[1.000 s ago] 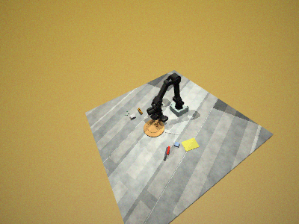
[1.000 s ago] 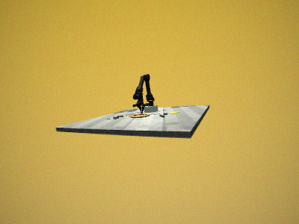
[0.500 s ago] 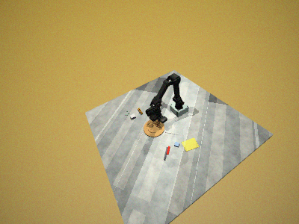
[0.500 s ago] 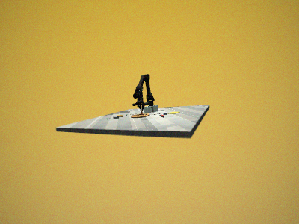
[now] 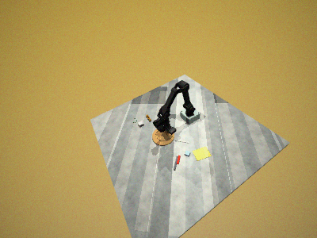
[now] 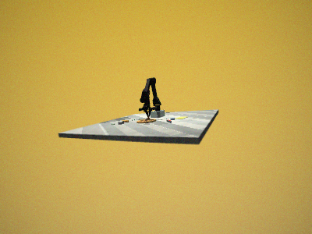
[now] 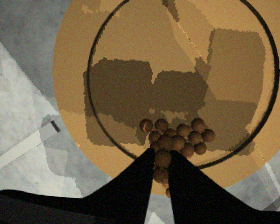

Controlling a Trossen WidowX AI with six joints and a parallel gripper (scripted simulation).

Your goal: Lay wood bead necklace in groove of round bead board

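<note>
Right now the round bead board is 4 cm ahead of my gripper tip and 3 cm below it. Also, from my gripper tip: thin grey stick: 8 cm behind, 13 cm to the left, 4 cm below; red-handled tool: 4 cm ahead, 27 cm to the left, 3 cm below; small blue block: 6 cm behind, 25 cm to the left, 3 cm below.
</note>
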